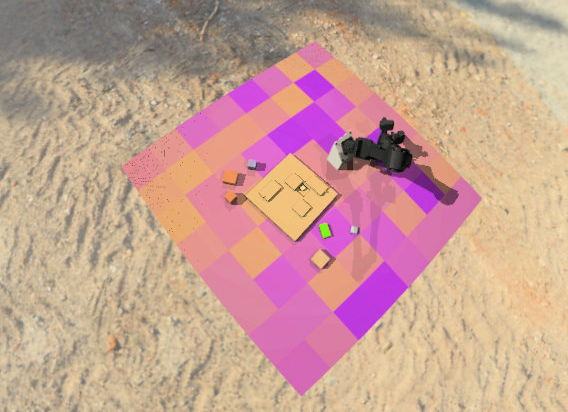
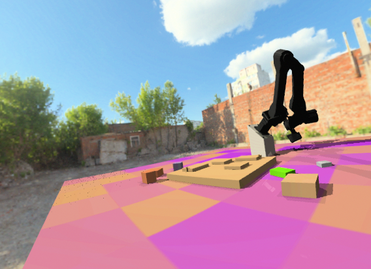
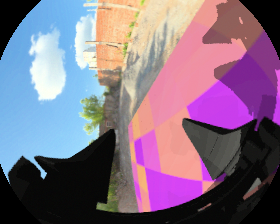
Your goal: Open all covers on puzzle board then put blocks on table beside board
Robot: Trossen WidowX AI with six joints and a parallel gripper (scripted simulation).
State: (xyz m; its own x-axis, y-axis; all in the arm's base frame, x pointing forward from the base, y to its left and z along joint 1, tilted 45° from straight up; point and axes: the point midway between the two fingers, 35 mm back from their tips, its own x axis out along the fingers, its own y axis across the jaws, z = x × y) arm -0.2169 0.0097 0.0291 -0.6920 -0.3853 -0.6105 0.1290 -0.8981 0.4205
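Now: the green block 540 mm ahead of my gripper tip, 230 mm to the left of it and 100 mm below it. Round my gripper tip: greyish-purple block 620 mm ahead, 210 mm to the right, 90 mm below; then tan puzzle board 540 mm ahead, 90 mm below, 10 mm to the left; then tan block 630 mm ahead, 320 mm to the left, 100 mm below.
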